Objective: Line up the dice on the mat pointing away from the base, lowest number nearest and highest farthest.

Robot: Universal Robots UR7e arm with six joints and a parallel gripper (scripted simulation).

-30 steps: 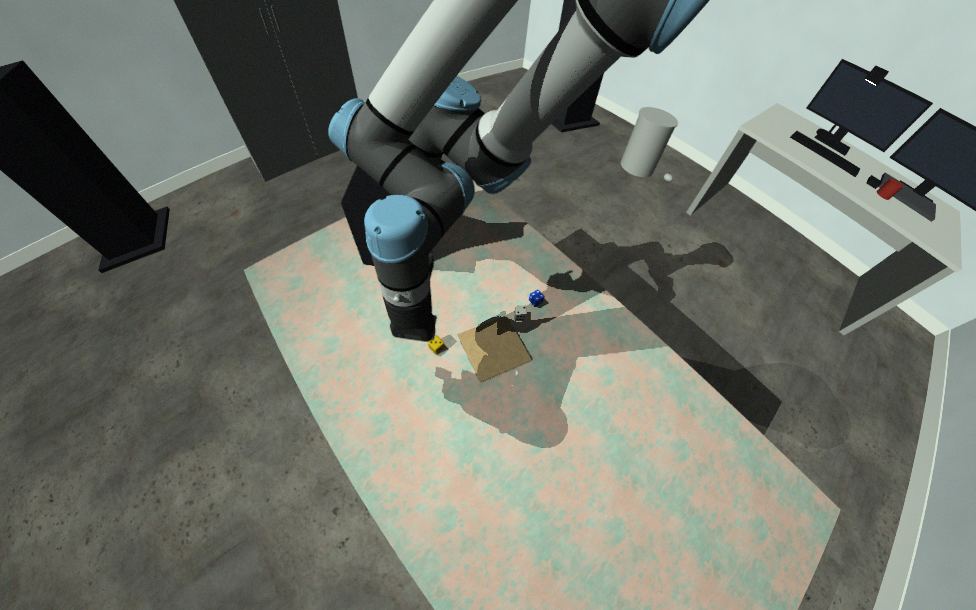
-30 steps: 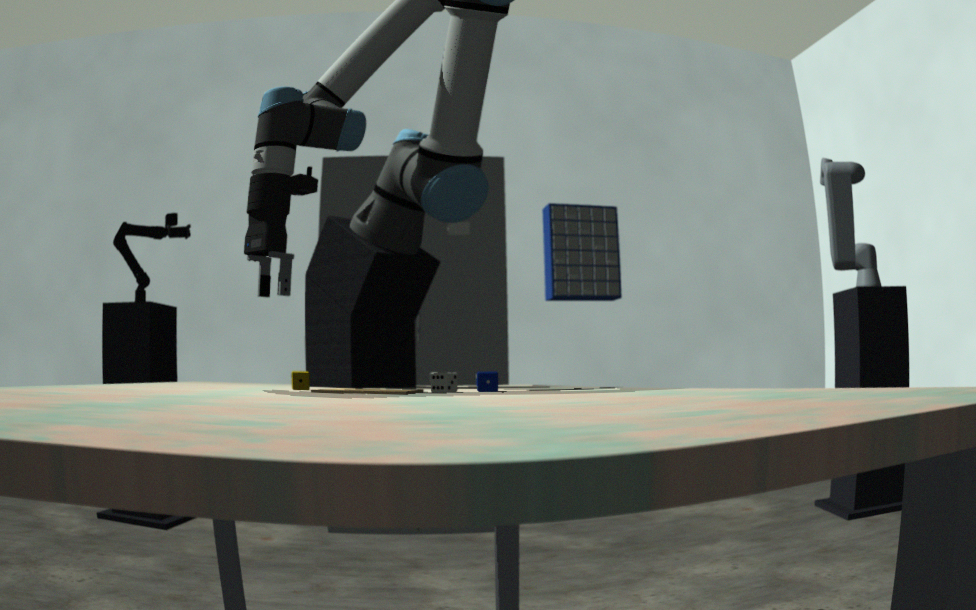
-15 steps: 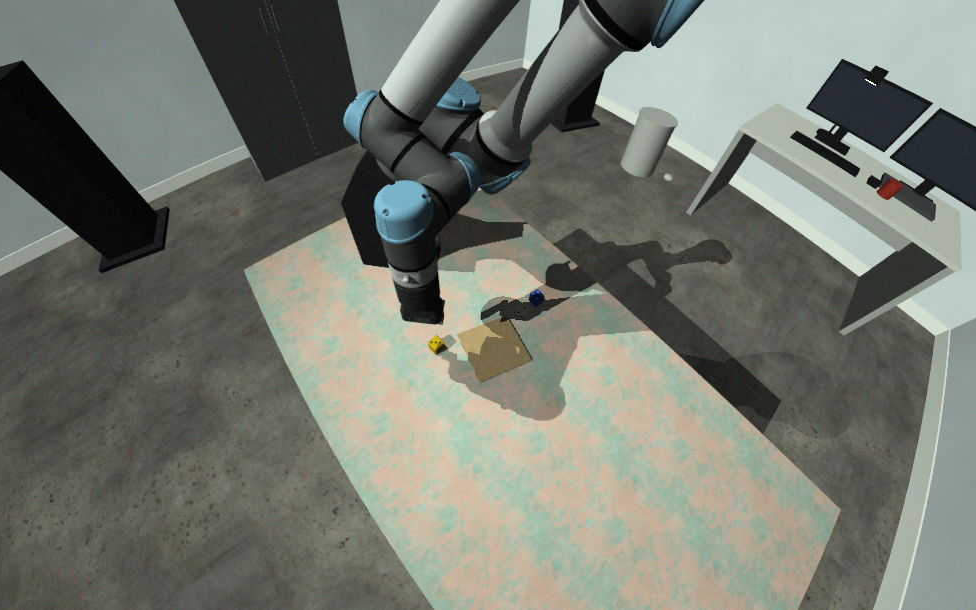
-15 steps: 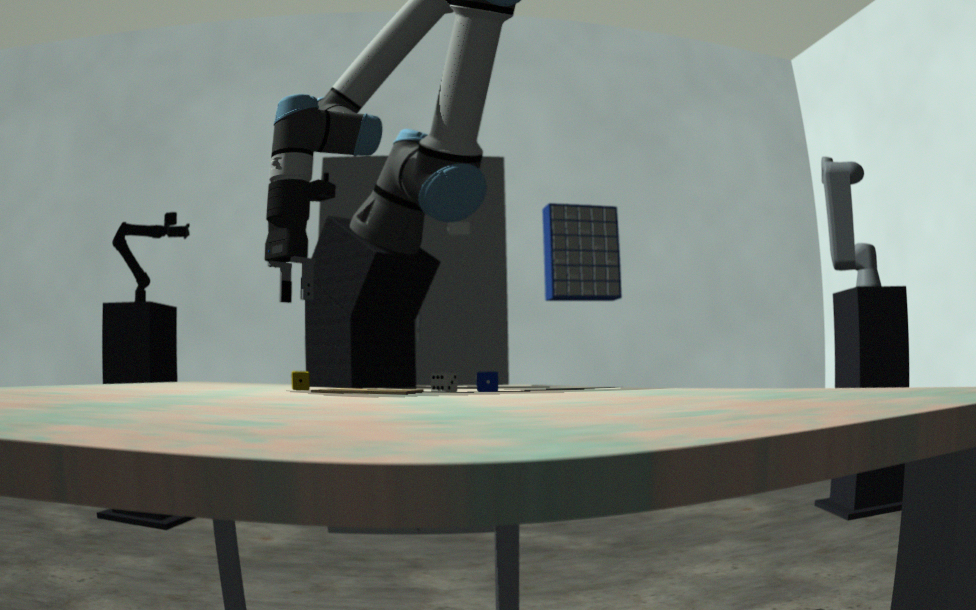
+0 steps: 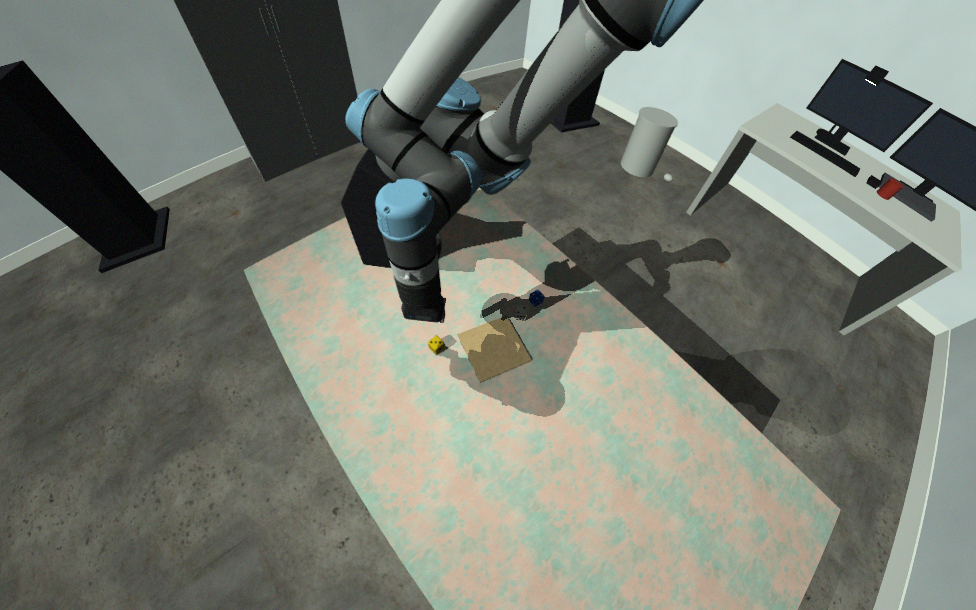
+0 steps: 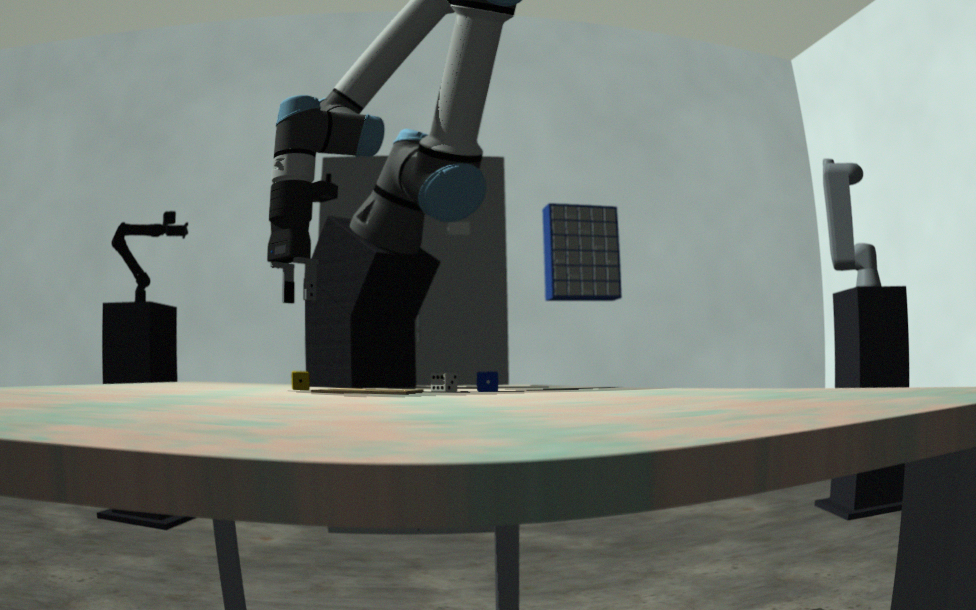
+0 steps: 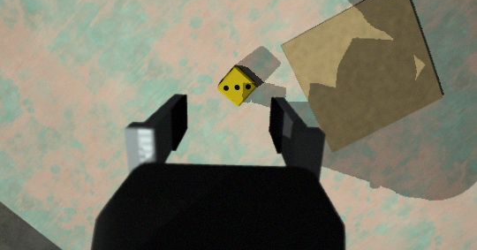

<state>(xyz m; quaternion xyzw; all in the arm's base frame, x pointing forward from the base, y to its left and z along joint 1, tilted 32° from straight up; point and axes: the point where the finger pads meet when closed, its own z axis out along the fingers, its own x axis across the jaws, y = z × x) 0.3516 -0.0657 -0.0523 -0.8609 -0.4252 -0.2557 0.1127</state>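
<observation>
Right now the yellow die is 1 cm ahead of my hand and 14 cm below it. The rest, counted from my hand: white die (2 cm ahead, 24 cm to the left, 14 cm below); then blue die (1 cm behind, 30 cm to the left, 14 cm below); then tan mat (7 cm ahead, 13 cm to the left, 16 cm below).
</observation>
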